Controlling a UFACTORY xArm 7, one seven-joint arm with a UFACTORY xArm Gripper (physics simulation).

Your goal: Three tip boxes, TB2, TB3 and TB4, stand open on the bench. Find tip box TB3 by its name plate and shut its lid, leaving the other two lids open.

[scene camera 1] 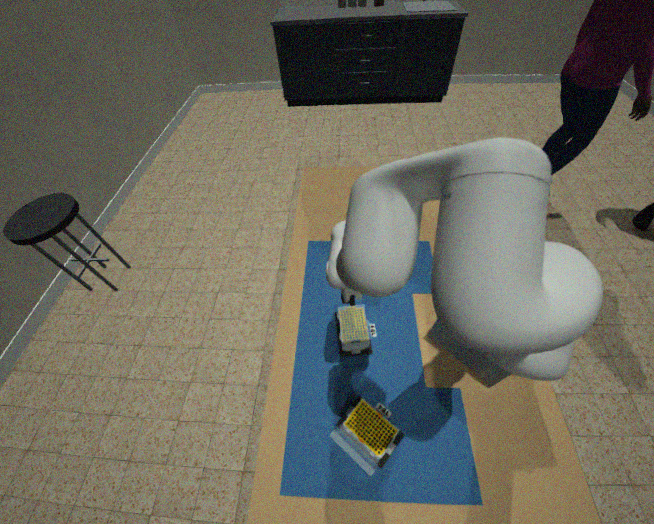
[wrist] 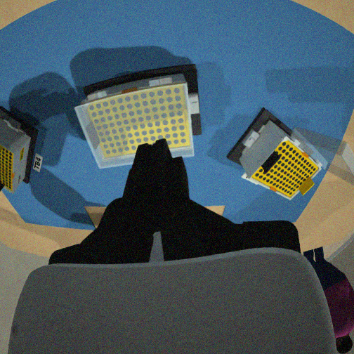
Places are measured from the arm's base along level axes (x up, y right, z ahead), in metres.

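Pixels of known places: gripper, fingertip midpoint: [scene camera 1: 347,300].
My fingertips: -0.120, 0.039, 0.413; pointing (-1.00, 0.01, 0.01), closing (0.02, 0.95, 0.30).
Note:
Behind a point stands the place of what it marks, as x, y, z.
The middle tip box [scene camera 1: 354,330] {-0.203, -0.019, 0.389} [wrist: 142,117] has its clear lid lying over the yellow tip rack; whether it is fully seated I cannot tell. Its name plate [scene camera 1: 372,330] {-0.279, 0.017, 0.328} [wrist: 195,103] is too blurred to read surely. Tip box TB4 [scene camera 1: 372,428] {-0.224, -0.280, 0.335} [wrist: 6,167] stands with its rack uncovered and its clear lid [scene camera 1: 352,451] {-0.128, -0.341, 0.387} folded back in the scene view. A third tip box [wrist: 285,167] stands open at the right of the wrist view, its plate unreadable; the arm hides it in the scene view. My gripper [scene camera 1: 352,300] {-0.120, 0.039, 0.413} [wrist: 160,160] is shut and empty, its tips at the middle box's lid edge.
The boxes stand on a blue mat [scene camera 1: 316,480] {-0.281, -0.403, 0.475} [wrist: 240,30] on the wooden bench [scene camera 1: 267,463] {-0.284, -0.377, 0.609}. The white arm [scene camera 1: 491,245] {0.465, -0.242, 0.298} reaches over the bench's right side. A person [scene camera 1: 595,81] [wrist: 340,305] stands beyond it. A stool [scene camera 1: 40,218] is at the left and a dark cabinet [scene camera 1: 365,60] at the back.

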